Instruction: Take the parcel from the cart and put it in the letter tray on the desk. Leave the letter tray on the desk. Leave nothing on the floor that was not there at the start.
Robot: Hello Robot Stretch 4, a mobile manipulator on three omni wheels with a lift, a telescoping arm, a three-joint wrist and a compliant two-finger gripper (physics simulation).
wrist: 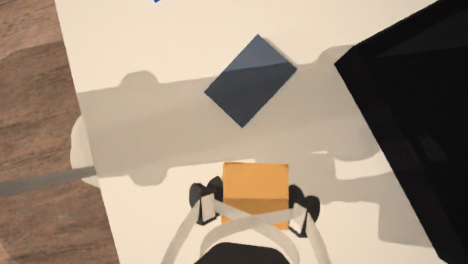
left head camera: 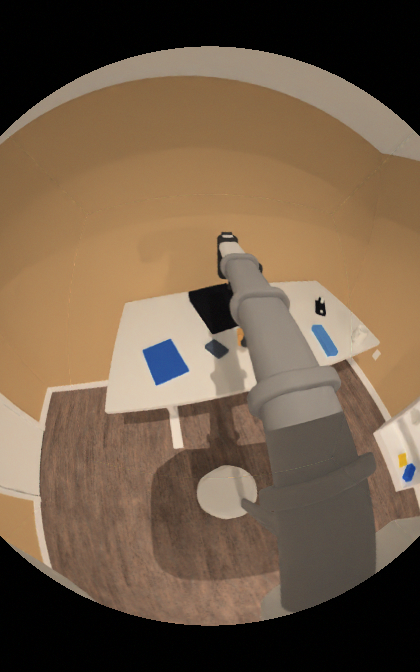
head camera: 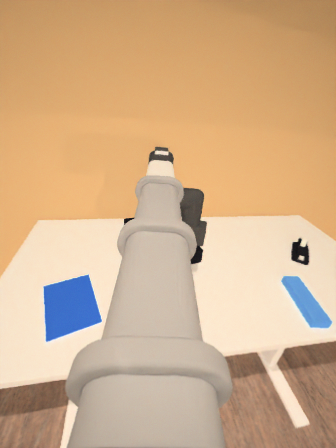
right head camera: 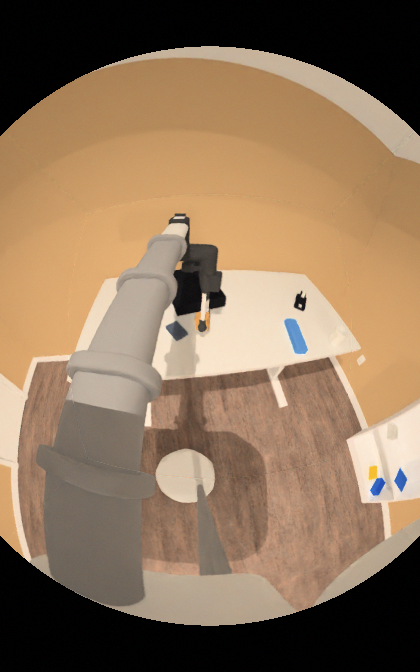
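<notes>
The parcel is an orange box held between the two fingertips in the wrist view. My gripper is shut on it, above the white desk. The black letter tray lies on the desk, to the right of the parcel in the wrist view and apart from it. In the head camera view the arm hides most of the tray and the fingertips. The cart's name cannot be matched surely to a thing in view.
A dark blue-grey flat item lies beside the tray. A blue sheet, a light-blue block and a small black item lie on the desk. A round pale stool-like object stands before it.
</notes>
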